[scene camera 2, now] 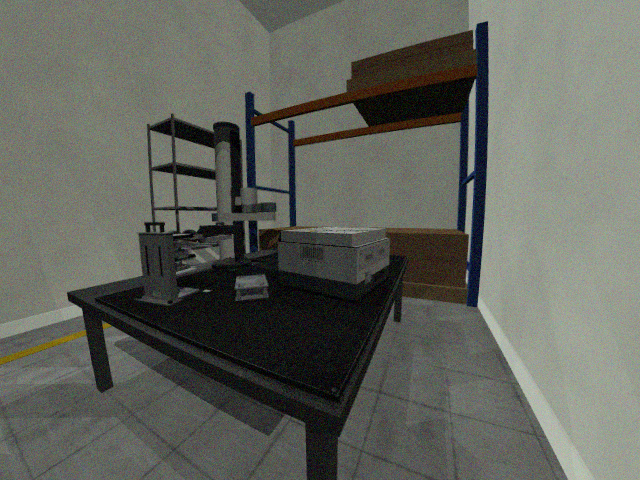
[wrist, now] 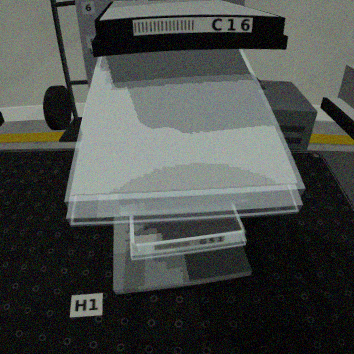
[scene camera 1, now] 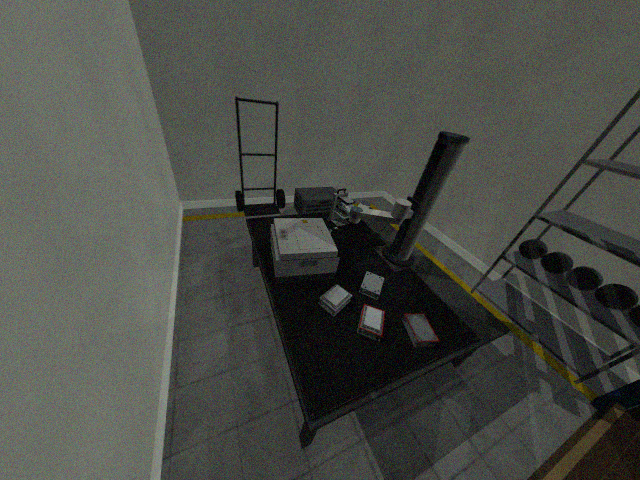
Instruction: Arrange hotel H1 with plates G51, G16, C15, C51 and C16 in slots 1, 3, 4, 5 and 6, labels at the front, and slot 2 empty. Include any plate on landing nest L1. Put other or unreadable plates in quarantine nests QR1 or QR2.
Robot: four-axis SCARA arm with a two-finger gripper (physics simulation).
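Where they show: gripper, fingertip midpoint: (scene camera 2: 192, 239) (wrist: 161, 84) (scene camera 1: 350, 206); arm's base at its link origin: (scene camera 2: 232, 265) (scene camera 1: 398, 256).
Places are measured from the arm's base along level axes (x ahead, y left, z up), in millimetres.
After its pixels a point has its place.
Hotel H1 (scene camera 1: 341, 209) (scene camera 2: 157, 266) {x 286, y -609, z 145 mm} stands at the table's far end in scene view 1. In the wrist view, black-edged plate C16 (wrist: 190, 34) {x 244, y -457, z 244 mm} is at the top, label facing the camera. A wide clear piece (wrist: 185, 150) {x 245, y -421, z 210 mm} with a blank front edge lies below it; whether it is a plate or a shelf I cannot tell. Clear plate G51 (wrist: 187, 242) {x 243, y -458, z 108 mm} is low down, label forward. Other slots are hidden. My gripper (wrist: 161, 84) {x 255, y -442, z 227 mm} is open and empty, fingers at the side edges of the wrist view. Two red-edged nests (scene camera 1: 384, 320) {x 486, y 458, z 12 mm} (scene camera 1: 405, 322) {x 379, y 510, z 19 mm} stand on the table; their labels are unreadable.
A white boxy instrument (scene camera 1: 305, 245) {x 821, y 7, z 259 mm} (scene camera 2: 330, 255) {x 842, y -298, z 176 mm} stands beside the hotel. Two pale low blocks (scene camera 1: 336, 297) {x 715, y 278, z 77 mm} (scene camera 1: 372, 285) {x 443, y 250, z 63 mm} stand between it and the red-edged nests. The arm's column (scene camera 1: 429, 191) {x 56, y 49, z 581 mm} (scene camera 2: 223, 175) {x 36, y -66, z 574 mm} rises from the table. The H1 marker (wrist: 86, 305) {x 339, y -450, z 13 mm} lies before the hotel.
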